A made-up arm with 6 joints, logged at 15 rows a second.
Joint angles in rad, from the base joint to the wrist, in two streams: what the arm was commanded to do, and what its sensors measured. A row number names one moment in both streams.
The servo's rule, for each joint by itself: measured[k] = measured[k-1] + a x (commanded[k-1-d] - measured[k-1]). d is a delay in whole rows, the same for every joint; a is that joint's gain. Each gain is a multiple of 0.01, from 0.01 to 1. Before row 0 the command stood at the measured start. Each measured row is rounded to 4 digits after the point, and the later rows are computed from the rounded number. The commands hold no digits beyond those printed.
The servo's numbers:
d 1
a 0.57 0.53 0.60 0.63 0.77 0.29
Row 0, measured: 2.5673 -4.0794 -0.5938 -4.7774 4.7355 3.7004
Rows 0 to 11, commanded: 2.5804 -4.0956 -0.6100 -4.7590 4.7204 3.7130; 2.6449 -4.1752 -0.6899 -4.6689 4.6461 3.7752; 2.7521 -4.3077 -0.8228 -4.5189 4.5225 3.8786; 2.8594 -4.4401 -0.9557 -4.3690 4.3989 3.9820; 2.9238 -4.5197 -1.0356 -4.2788 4.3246 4.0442; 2.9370 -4.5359 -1.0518 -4.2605 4.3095 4.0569; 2.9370 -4.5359 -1.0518 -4.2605 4.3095 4.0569; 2.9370 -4.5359 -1.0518 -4.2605 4.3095 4.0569; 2.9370 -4.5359 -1.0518 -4.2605 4.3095 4.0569; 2.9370 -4.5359 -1.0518 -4.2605 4.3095 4.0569; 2.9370 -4.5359 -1.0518 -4.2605 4.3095 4.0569; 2.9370 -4.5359 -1.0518 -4.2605 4.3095 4.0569
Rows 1 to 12, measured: 2.5673 -4.0794 -0.5938 -4.7774 4.7355 3.7004; 2.5748 -4.0880 -0.6035 -4.7658 4.7239 3.7041; 2.6148 -4.1342 -0.6553 -4.7048 4.6640 3.7247; 2.6931 -4.2262 -0.7558 -4.5877 4.5550 3.7693; 2.7879 -4.3396 -0.8757 -4.4499 4.4348 3.8310; 2.8654 -4.4351 -0.9716 -4.3421 4.3499 3.8928; 2.9062 -4.4885 -1.0197 -4.2907 4.3188 3.9404; 2.9238 -4.5136 -1.0390 -4.2717 4.3116 3.9742; 2.9313 -4.5254 -1.0467 -4.2646 4.3100 3.9982; 2.9345 -4.5310 -1.0498 -4.2620 4.3096 4.0152; 2.9359 -4.5336 -1.0510 -4.2611 4.3095 4.0273; 2.9365 -4.5348 -1.0515 -4.2607 4.3095 4.0359
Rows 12 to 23, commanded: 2.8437 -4.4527 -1.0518 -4.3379 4.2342 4.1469; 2.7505 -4.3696 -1.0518 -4.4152 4.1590 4.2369; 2.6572 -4.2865 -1.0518 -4.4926 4.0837 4.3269; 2.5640 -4.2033 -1.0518 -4.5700 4.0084 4.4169; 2.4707 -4.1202 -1.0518 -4.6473 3.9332 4.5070; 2.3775 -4.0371 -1.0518 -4.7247 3.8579 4.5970; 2.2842 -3.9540 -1.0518 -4.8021 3.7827 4.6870; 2.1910 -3.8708 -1.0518 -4.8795 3.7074 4.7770; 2.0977 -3.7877 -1.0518 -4.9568 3.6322 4.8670; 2.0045 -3.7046 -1.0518 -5.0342 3.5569 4.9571; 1.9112 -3.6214 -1.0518 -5.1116 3.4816 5.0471; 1.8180 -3.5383 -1.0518 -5.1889 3.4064 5.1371
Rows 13 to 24, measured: 2.9368 -4.5354 -1.0517 -4.2606 4.3095 4.0420; 2.8837 -4.4916 -1.0518 -4.3093 4.2515 4.0724; 2.8078 -4.4269 -1.0518 -4.3760 4.1803 4.1201; 2.7220 -4.3525 -1.0518 -4.4495 4.1059 4.1801; 2.6319 -4.2734 -1.0518 -4.5254 4.0308 4.2488; 2.5400 -4.1922 -1.0518 -4.6022 3.9556 4.3237; 2.4474 -4.1100 -1.0518 -4.6794 3.8804 4.4030; 2.3544 -4.0273 -1.0518 -4.7567 3.8052 4.4854; 2.2613 -3.9444 -1.0518 -4.8341 3.7299 4.5700; 2.1680 -3.8613 -1.0518 -4.9114 3.6547 4.6561; 2.0748 -3.7782 -1.0518 -4.9888 3.5794 4.7434; 1.9815 -3.6951 -1.0518 -5.0662 3.5041 4.8315
